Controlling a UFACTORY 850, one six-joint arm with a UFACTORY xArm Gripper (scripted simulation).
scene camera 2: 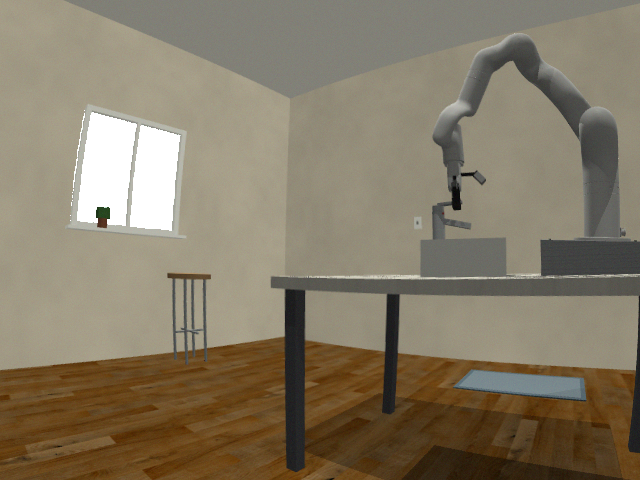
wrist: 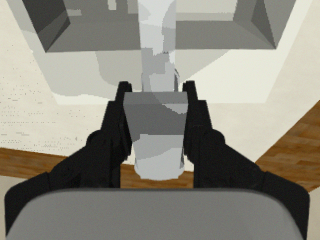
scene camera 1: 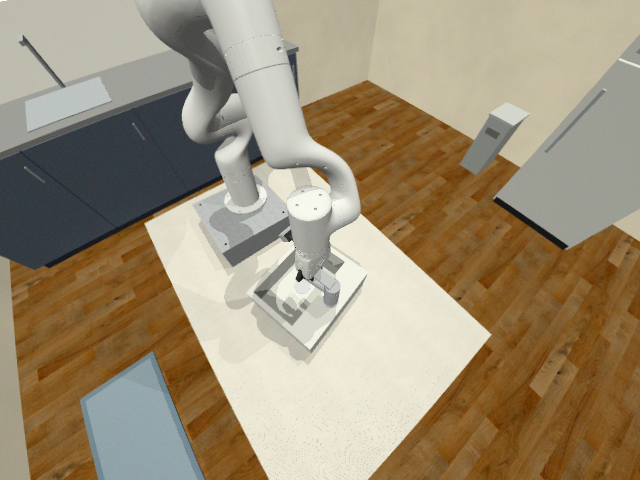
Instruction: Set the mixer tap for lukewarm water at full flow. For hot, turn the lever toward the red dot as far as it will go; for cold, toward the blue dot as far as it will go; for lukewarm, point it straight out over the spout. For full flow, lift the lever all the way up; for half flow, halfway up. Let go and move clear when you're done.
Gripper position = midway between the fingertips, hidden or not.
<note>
In view: the gripper (scene camera 1: 313, 273), a sink basin (scene camera 1: 287, 301) and a grey lever (wrist: 156, 120).
The gripper also shows in scene camera 2 (scene camera 2: 456, 209) and in the wrist view (wrist: 157, 97). The sink basin is seen too in the wrist view (wrist: 232, 58).
</note>
